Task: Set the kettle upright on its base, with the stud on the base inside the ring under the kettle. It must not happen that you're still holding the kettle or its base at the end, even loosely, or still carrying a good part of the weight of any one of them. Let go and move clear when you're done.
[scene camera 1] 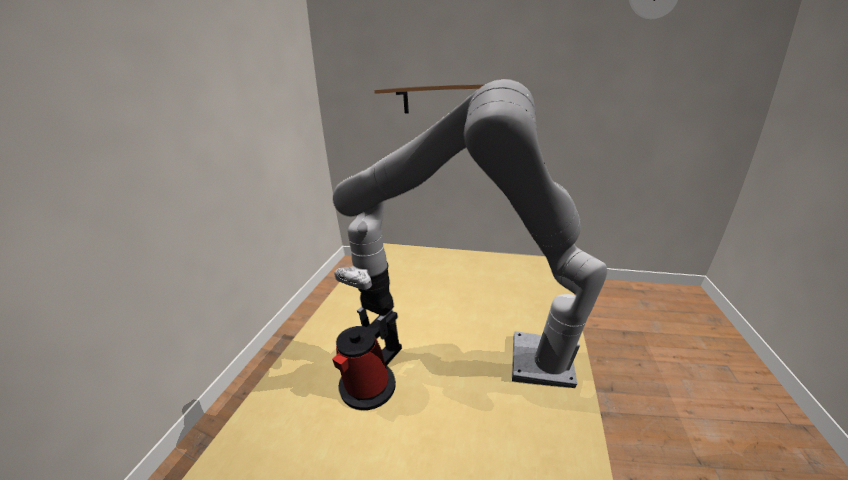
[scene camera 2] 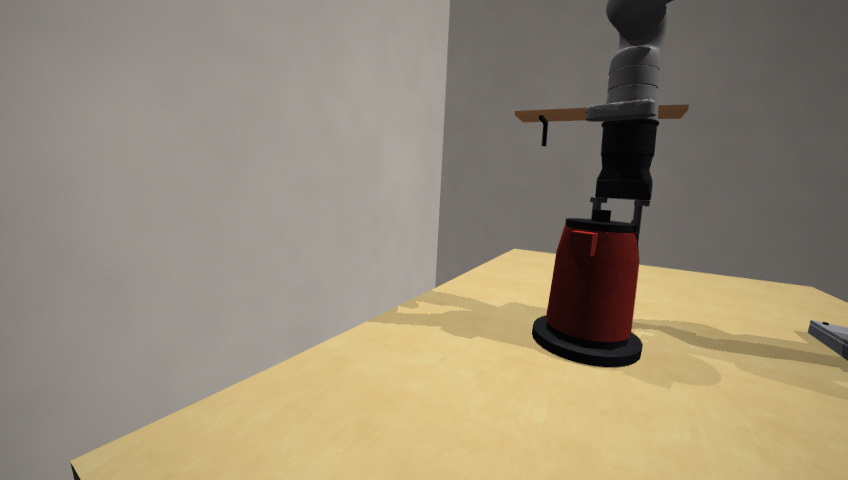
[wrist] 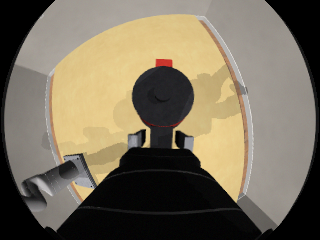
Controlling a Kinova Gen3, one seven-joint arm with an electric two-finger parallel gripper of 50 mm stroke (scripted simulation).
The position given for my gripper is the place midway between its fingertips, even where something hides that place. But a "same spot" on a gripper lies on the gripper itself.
Labels:
my gripper: scene camera 1 375,332; scene camera 2; wrist
same spot on my gripper: (scene camera 2: 639,204) = (wrist: 131,134)

